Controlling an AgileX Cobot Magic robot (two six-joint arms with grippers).
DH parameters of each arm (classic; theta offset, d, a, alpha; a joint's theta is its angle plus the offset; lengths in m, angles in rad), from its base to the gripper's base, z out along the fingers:
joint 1: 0 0.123 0 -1.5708
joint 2: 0.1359 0 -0.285 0
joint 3: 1.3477 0 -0.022 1.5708
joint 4: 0 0.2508 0 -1.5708
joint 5: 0 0 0.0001 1.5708
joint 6: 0 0.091 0 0
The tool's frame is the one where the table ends.
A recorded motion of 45 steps. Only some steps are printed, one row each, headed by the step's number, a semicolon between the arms.
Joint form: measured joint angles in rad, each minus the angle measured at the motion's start. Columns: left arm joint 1, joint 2, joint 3, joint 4, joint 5, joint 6; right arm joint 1, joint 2, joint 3, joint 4, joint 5, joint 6.
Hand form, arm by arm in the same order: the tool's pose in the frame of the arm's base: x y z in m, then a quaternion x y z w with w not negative. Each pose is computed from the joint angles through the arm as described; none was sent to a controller.
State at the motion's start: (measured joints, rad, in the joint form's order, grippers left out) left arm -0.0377 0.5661 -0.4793 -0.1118 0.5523 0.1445; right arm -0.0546 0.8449 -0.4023 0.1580 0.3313 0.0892
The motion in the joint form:
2: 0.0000 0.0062 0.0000 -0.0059 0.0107 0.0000; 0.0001 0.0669 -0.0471 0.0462 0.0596 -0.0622
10: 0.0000 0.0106 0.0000 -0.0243 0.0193 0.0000; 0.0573 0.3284 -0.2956 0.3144 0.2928 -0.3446
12: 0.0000 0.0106 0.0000 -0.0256 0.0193 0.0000; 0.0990 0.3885 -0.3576 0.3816 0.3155 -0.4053
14: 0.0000 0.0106 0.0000 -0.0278 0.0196 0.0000; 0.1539 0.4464 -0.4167 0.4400 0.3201 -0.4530
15: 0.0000 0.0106 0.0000 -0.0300 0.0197 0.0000; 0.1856 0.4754 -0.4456 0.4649 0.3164 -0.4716
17: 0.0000 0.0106 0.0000 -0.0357 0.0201 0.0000; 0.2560 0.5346 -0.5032 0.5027 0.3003 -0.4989
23: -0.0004 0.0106 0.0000 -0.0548 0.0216 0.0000; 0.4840 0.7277 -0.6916 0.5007 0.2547 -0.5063
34: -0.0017 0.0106 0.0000 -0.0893 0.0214 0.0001; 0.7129 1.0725 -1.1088 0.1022 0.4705 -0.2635
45: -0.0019 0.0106 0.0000 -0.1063 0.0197 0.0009; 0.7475 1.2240 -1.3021 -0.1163 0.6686 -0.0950
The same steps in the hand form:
2: 0.1108 -0.0099 0.2802 0.05123 0.87455 -0.02576 0.48153; 0.1649 -0.0019 0.2360 0.10873 0.91168 0.06727 0.39050
10: 0.1110 -0.0109 0.2791 0.04715 0.87752 -0.03417 0.47599; 0.2170 0.0248 0.2519 0.02337 0.94544 0.14855 0.28900
12: 0.1110 -0.0109 0.2791 0.04683 0.87751 -0.03473 0.47600; 0.2315 0.0385 0.2571 -0.00682 0.94326 0.17473 0.28228
14: 0.1110 -0.0111 0.2791 0.04631 0.87756 -0.03571 0.47588; 0.2455 0.0557 0.2618 -0.03750 0.93817 0.19878 0.28093
15: 0.1110 -0.0112 0.2791 0.04578 0.87756 -0.03667 0.47586; 0.2521 0.0656 0.2636 -0.05263 0.93494 0.20955 0.28142
17: 0.1109 -0.0114 0.2792 0.04442 0.87760 -0.03918 0.47572; 0.2645 0.0877 0.2663 -0.08337 0.92798 0.22745 0.28313
23: 0.1108 -0.0124 0.2792 0.04004 0.87770 -0.04768 0.47514; 0.2910 0.1672 0.2642 -0.18439 0.90944 0.25152 0.27506
34: 0.1108 -0.0143 0.2795 0.03226 0.87700 -0.06302 0.47524; 0.3199 0.2687 0.2378 -0.32944 0.91117 0.16077 0.18812
45: 0.1108 -0.0151 0.2798 0.02845 0.87619 -0.07021 0.47597; 0.3383 0.2850 0.2180 -0.33047 0.93222 0.06715 0.13129

